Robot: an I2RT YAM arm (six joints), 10 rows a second.
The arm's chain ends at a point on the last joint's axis. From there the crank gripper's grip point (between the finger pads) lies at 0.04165 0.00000 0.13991 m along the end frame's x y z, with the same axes.
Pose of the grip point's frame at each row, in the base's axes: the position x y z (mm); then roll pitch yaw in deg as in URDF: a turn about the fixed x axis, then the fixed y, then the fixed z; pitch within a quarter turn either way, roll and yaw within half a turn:
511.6, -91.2, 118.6, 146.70, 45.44, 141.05
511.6, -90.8, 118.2, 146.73, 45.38, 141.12
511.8, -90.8, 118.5, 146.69, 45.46, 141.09
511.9, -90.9, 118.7, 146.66, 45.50, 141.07
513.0, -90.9, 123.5, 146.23, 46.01, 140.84
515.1, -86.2, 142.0, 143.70, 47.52, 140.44
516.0, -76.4, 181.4, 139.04, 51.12, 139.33
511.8, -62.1, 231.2, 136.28, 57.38, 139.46
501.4, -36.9, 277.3, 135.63, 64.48, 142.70
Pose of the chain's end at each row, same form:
421.2, -116.9, 230.3, 146.70, 45.44, 141.05
421.4, -116.6, 230.0, 146.73, 45.38, 141.12
421.4, -116.6, 230.2, 146.69, 45.46, 141.09
421.4, -116.7, 230.3, 146.66, 45.50, 141.07
421.4, -116.6, 234.2, 146.23, 46.01, 140.84
419.9, -115.0, 248.9, 143.70, 47.52, 140.44
413.7, -109.4, 280.1, 139.04, 51.12, 139.33
401.3, -94.8, 320.8, 136.28, 57.38, 139.46
384.6, -70.9, 358.0, 135.63, 64.48, 142.70

